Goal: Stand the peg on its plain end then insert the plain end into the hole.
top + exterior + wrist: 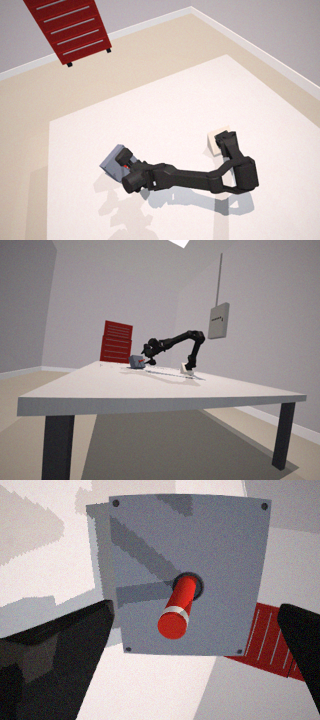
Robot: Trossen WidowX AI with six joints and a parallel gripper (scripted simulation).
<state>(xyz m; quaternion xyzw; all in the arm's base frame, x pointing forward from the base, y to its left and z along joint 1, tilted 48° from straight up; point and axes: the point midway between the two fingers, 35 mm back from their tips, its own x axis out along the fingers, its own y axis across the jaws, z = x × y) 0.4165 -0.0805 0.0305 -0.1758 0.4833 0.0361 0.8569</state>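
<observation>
The red peg lies 1 cm to the right of my gripper tip and 1 cm below it. Round my gripper tip: grey-blue sloped panel: 3 cm ahead, 5 cm to the right, 4 cm below.
</observation>
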